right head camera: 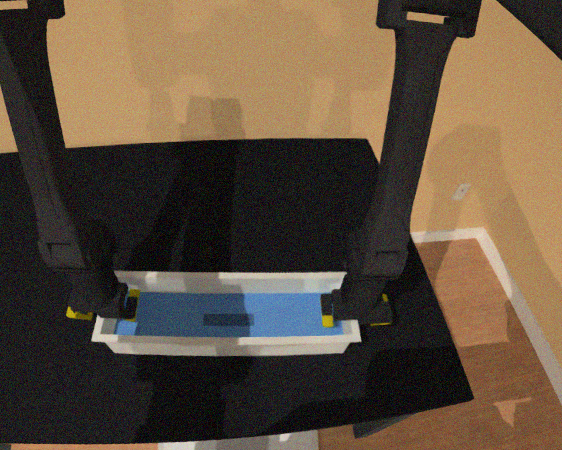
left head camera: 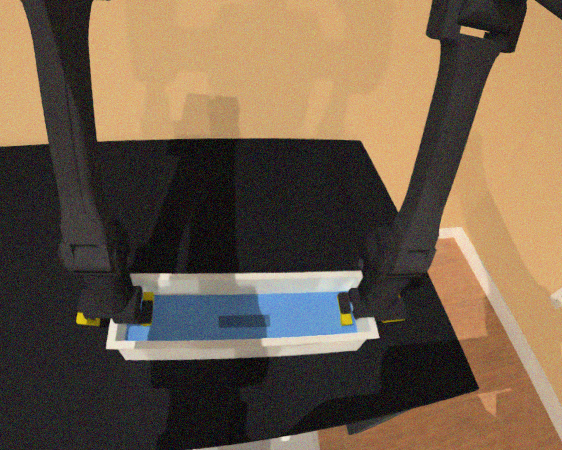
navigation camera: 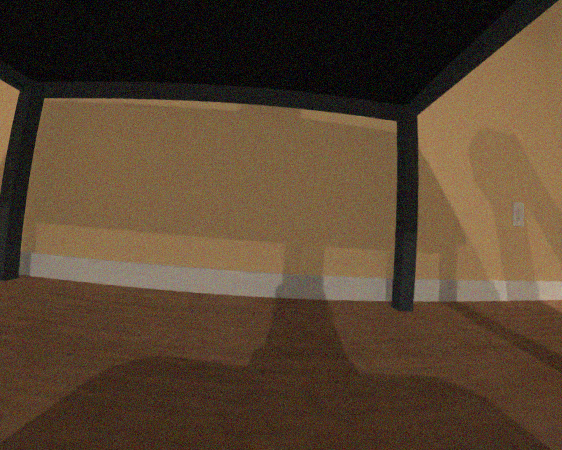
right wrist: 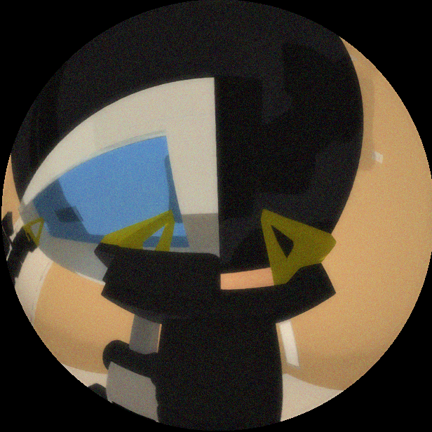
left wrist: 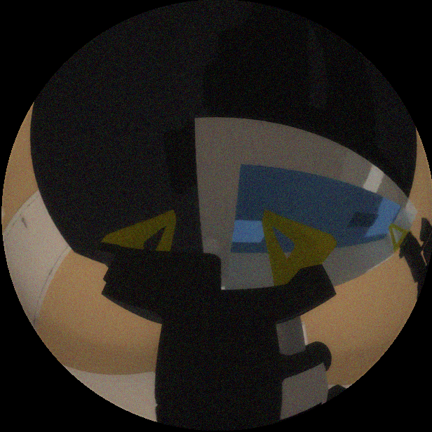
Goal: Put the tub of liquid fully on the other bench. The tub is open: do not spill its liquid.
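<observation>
The white open tub (left head camera: 200,351) (right head camera: 200,347) (left wrist: 215,165) (right wrist: 195,150) of blue liquid (left head camera: 290,310) (right head camera: 280,310) (left wrist: 300,190) (right wrist: 120,175) looks level on a black bench (left head camera: 300,200) (right head camera: 300,200), its long side running left to right. My left gripper (left head camera: 117,314) (right head camera: 106,309) (left wrist: 218,214) is open at the tub's left end, one finger over the liquid, the other outside the end wall. My right gripper (left head camera: 370,314) (right head camera: 354,314) (right wrist: 217,214) is open at the right end in the same way. How deep the fingertips reach is hard to tell. A second bench does not show.
The bench's right edge borders wooden floor (left head camera: 460,290) (right head camera: 465,300). A tan wall (left head camera: 280,60) (right head camera: 280,60) (navigation camera: 215,170) stands behind the bench. In the navigation camera the bench's underside (navigation camera: 225,50) spans the top, with a dark leg (navigation camera: 406,200) at right and another leg (navigation camera: 20,185) at left.
</observation>
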